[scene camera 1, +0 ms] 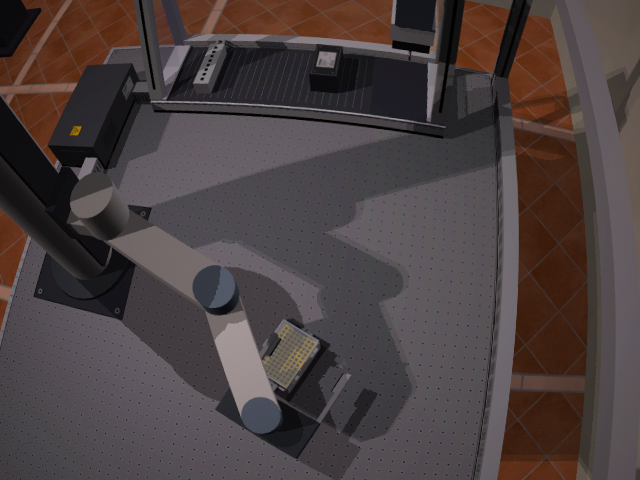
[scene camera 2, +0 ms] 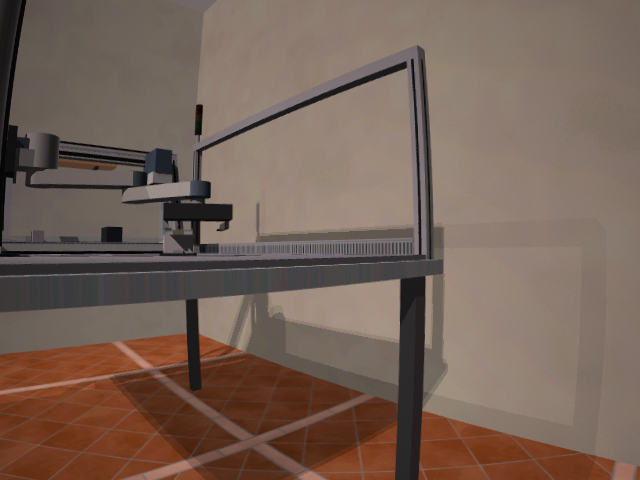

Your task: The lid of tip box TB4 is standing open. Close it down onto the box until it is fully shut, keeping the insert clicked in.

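Frame: origin at the arm's base, x ahead, y left, z up, level; metres.
Seen in the pictures: gripper, between the fingertips: (scene camera 1: 312,354) (scene camera 2: 194,227); arm's base, origin of its link: (scene camera 1: 91,255).
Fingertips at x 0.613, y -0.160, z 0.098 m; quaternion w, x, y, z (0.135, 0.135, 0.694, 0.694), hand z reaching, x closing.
Offsets run from my fingertips to a thing's top centre. "pt": to the spot under its first point.
Tip box TB4 {dy -0.004, dx -0.054, dz -0.008 m} (scene camera 1: 267,384) (scene camera 2: 173,246) stands on the perforated table top in the lower middle of scene camera 1. Its insert {dy -0.004, dx -0.054, dz -0.011 m} (scene camera 1: 293,356) shows a grid of yellow spots and looks level in the box. The clear lid (scene camera 1: 333,397) appears raised on the box's lower-right side. Its bright edge shows, but its exact angle cannot be told. My gripper (scene camera 1: 268,429) (scene camera 2: 199,227) is open and empty, beside the box's lower end in scene camera 1 and above box height in scene camera 2. The arm and the black gripper body hide most of the fingers.
A black box {pt dy +0.675, dx -0.077, dz +0.026 m} (scene camera 1: 325,77) (scene camera 2: 111,234) and a light strip with holes {pt dy +0.698, dx -0.399, dz +0.009 m} (scene camera 1: 209,69) stand on the ribbed deck at the back. A dark control box {pt dy +0.548, dx -0.705, dz +0.030 m} (scene camera 1: 95,105) is at the left. A frame post {dy -0.545, dx +0.411, dz +0.482 m} (scene camera 2: 419,155) rises at the table's edge.
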